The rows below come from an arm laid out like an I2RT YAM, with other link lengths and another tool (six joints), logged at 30 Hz.
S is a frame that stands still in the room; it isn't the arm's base.
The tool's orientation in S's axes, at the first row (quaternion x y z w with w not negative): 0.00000 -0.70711 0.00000 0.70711
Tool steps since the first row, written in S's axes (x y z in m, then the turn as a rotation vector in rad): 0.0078 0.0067 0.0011 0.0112 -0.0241 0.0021; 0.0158 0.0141 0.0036 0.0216 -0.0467 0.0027; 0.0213 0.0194 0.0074 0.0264 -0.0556 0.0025; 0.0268 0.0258 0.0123 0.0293 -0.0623 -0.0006; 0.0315 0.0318 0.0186 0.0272 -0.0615 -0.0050; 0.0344 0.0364 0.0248 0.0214 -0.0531 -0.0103; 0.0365 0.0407 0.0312 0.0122 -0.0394 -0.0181; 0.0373 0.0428 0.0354 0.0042 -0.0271 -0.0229; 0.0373 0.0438 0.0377 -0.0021 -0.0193 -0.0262; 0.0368 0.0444 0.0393 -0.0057 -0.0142 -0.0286; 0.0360 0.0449 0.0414 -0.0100 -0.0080 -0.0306; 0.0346 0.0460 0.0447 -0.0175 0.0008 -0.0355; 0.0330 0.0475 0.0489 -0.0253 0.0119 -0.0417
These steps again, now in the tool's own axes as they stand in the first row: 0.0011 0.0067 -0.0078 0.0021 -0.0241 -0.0112; 0.0036 0.0141 -0.0158 0.0027 -0.0467 -0.0216; 0.0074 0.0194 -0.0213 0.0025 -0.0556 -0.0264; 0.0123 0.0258 -0.0268 -0.0006 -0.0623 -0.0293; 0.0186 0.0318 -0.0315 -0.0050 -0.0615 -0.0272; 0.0248 0.0364 -0.0344 -0.0103 -0.0531 -0.0214; 0.0312 0.0407 -0.0365 -0.0181 -0.0394 -0.0122; 0.0354 0.0428 -0.0373 -0.0229 -0.0271 -0.0042; 0.0377 0.0438 -0.0373 -0.0262 -0.0193 0.0021; 0.0393 0.0444 -0.0368 -0.0286 -0.0142 0.0057; 0.0414 0.0449 -0.0360 -0.0306 -0.0080 0.0100; 0.0447 0.0460 -0.0346 -0.0355 0.0008 0.0175; 0.0489 0.0475 -0.0330 -0.0417 0.0119 0.0253
